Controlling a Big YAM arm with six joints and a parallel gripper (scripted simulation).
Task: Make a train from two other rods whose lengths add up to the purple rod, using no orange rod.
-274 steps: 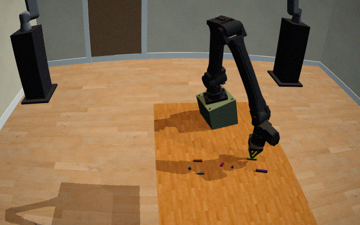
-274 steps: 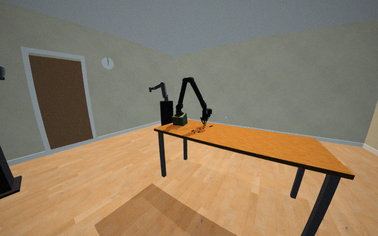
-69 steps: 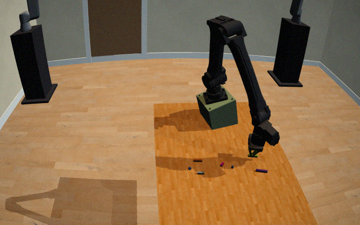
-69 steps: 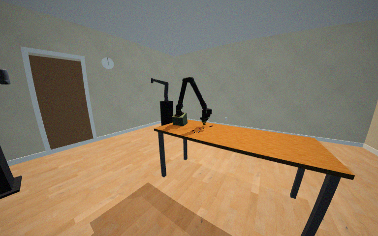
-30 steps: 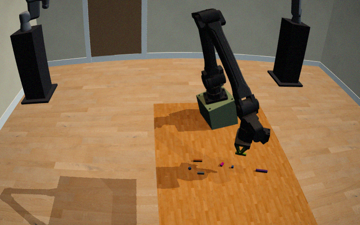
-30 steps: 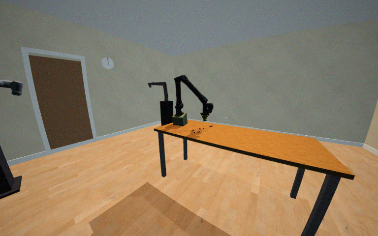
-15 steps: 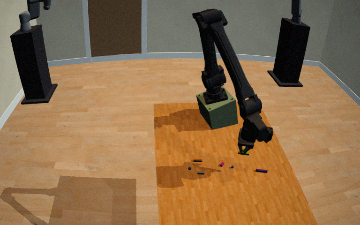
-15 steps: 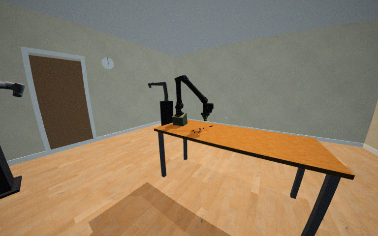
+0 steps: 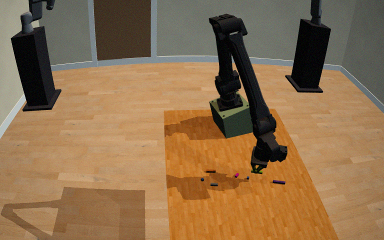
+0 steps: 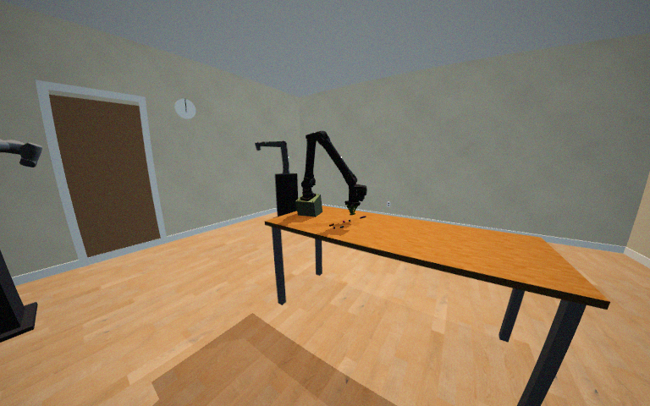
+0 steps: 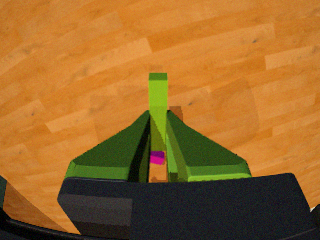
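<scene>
Right now my hand is 7 cm to the left of the magenta rod, 5 cm above it and 3 cm past it. The rest, counted from my hand: grey rod (18 cm to the right, 5 cm below, 1 cm ahead); then purple rod (11 cm to the left, 5 cm below, 4 cm ahead); then lime rod (1 cm to the left).
</scene>
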